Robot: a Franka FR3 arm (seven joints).
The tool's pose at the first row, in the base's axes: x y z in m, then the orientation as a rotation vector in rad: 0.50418 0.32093 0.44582 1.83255 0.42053 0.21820
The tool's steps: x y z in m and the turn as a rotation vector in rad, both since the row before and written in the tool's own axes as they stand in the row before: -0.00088 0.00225 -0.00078 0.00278 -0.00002 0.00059; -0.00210 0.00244 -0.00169 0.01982 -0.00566 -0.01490; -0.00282 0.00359 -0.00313 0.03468 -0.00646 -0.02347; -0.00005 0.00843 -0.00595 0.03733 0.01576 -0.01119; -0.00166 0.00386 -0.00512 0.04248 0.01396 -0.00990; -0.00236 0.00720 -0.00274 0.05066 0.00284 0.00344; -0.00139 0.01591 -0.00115 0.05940 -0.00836 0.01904; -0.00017 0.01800 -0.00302 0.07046 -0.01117 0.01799; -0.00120 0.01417 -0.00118 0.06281 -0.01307 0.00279; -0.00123 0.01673 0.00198 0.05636 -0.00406 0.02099; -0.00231 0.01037 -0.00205 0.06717 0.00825 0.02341; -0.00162 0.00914 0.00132 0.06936 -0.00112 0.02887; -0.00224 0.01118 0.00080 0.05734 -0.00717 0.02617
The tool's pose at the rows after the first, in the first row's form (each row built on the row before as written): 0.50348 0.32071 0.44825 1.83542 0.42047 0.21810; 0.50137 0.32076 0.45121 1.85135 0.43361 0.19912; 0.49839 0.32146 0.45582 1.87949 0.45666 0.17061; 0.49827 0.32422 0.46576 1.91294 0.48401 0.17058; 0.49599 0.32671 0.47146 1.95164 0.51001 0.16849; 0.49491 0.32550 0.47935 2.00198 0.51728 0.16195; 0.49787 0.31964 0.49395 2.06513 0.50305 0.15143; 0.50202 0.31395 0.51079 2.13858 0.48928 0.13444; 0.50477 0.30718 0.52305 2.20021 0.48870 0.10787; 0.50927 0.29594 0.53483 2.26063 0.47167 0.10198; 0.50980 0.29027 0.54403 2.33274 0.45928 0.10892; 0.51126 0.28279 0.54949 2.40783 0.43522 0.10701; 0.51245 0.27356 0.55613 2.46998 0.40869 0.09869
